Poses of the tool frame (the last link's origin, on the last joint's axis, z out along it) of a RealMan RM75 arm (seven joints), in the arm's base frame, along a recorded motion.
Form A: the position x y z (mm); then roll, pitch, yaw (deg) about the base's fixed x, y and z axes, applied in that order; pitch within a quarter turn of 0, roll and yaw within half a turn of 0.
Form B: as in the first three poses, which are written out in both.
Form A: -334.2 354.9 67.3 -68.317 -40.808 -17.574
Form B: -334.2 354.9 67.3 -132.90 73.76 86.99
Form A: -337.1 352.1 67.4 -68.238 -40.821 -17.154
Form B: -337.1 352.1 67.4 -132.93 73.71 87.47
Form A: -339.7 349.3 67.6 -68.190 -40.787 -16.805
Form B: -339.7 349.3 67.6 -132.90 73.66 87.85
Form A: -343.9 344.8 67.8 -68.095 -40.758 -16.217
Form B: -343.9 344.8 67.8 -132.89 73.59 88.49
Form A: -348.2 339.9 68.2 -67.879 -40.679 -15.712
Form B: -348.2 339.9 68.2 -132.85 73.41 89.13
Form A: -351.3 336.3 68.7 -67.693 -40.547 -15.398
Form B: -351.3 336.3 68.7 -132.76 73.24 89.54
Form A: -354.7 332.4 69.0 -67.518 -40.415 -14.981
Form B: -354.7 332.4 69.0 -132.66 73.07 90.04
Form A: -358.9 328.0 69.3 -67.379 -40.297 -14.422
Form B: -358.9 328.0 69.3 -132.57 72.94 90.66
